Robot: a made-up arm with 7 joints.
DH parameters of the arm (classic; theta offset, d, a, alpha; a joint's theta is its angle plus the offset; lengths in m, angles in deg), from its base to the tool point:
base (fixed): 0 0.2 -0.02 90
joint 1: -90 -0.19 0.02 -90
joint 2: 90 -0.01 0.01 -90
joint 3: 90 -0.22 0.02 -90
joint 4: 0 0.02 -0.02 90
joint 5: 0 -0.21 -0.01 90
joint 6: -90 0.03 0.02 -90
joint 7: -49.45 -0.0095 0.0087 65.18
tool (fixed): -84.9 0.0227 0 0
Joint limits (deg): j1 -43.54..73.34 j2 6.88..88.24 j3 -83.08..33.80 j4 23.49..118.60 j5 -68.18..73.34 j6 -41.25..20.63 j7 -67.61..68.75
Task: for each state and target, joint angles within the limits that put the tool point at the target. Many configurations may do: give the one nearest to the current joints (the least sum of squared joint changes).
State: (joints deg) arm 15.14 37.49 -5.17 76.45 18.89 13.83 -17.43
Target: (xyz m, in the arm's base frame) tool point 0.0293 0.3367 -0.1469
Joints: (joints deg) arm -18.61 26.14 -11.40 57.27 23.51 14.29 -17.38
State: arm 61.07 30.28 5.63 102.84 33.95 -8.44 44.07
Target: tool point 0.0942 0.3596 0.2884
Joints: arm 55.11 32.34 29.56 115.99 29.91 -11.52 41.55
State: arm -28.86 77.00 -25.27 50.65 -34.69 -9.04 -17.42
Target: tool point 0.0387 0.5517 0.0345
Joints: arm -24.86 78.73 -23.45 31.44 -32.77 -8.65 -13.97
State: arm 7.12 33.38 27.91 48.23 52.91 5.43 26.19
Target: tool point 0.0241 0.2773 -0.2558
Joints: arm 1.21 6.88 20.62 23.49 65.65 9.10 36.01
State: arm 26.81 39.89 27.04 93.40 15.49 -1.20 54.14
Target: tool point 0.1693 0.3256 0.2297
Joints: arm 29.63 36.48 11.68 109.71 11.88 -2.77 55.54
